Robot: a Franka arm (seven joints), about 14 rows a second.
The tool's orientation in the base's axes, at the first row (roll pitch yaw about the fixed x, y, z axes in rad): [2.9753, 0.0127, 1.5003]
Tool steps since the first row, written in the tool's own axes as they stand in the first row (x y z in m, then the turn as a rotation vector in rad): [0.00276, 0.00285, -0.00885, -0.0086, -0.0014, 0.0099]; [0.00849, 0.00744, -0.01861, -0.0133, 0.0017, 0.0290]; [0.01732, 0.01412, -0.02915, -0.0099, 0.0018, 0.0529]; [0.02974, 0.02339, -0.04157, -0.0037, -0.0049, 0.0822]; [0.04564, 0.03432, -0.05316, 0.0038, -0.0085, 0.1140]
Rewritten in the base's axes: [0.00155, 0.00277, 0.00916, -0.0004, -0.0087, -0.0099]; [0.00486, 0.00842, 0.01948, 0.0055, -0.0141, -0.0281]; [0.01033, 0.01703, 0.03086, 0.0098, -0.0113, -0.0517]; [0.01828, 0.02909, 0.04449, 0.0084, -0.0053, -0.0818]; [0.02825, 0.04449, 0.05752, 0.0106, 0.0016, -0.1139]
